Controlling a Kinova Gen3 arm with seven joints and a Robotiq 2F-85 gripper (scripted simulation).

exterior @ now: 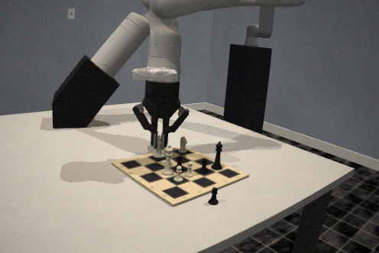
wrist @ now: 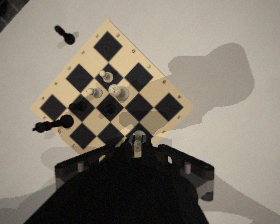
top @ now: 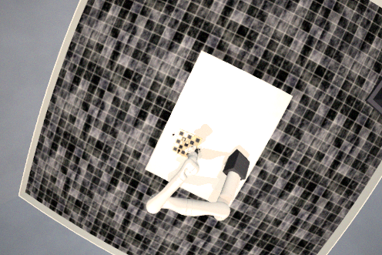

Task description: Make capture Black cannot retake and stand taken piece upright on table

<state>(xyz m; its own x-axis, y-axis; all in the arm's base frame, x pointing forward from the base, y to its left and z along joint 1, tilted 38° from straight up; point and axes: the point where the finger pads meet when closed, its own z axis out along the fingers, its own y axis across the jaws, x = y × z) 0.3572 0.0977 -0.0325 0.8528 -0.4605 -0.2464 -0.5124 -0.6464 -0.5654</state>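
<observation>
My gripper is now 8 cm short of the tall white piece, 1 cm to the left of it and 1 cm above it. Also, from my hand: tall black piece 9 cm ahead, 10 cm to the left, 1 cm below; then board 7 cm ahead, 2 cm to the left, 5 cm below.
</observation>
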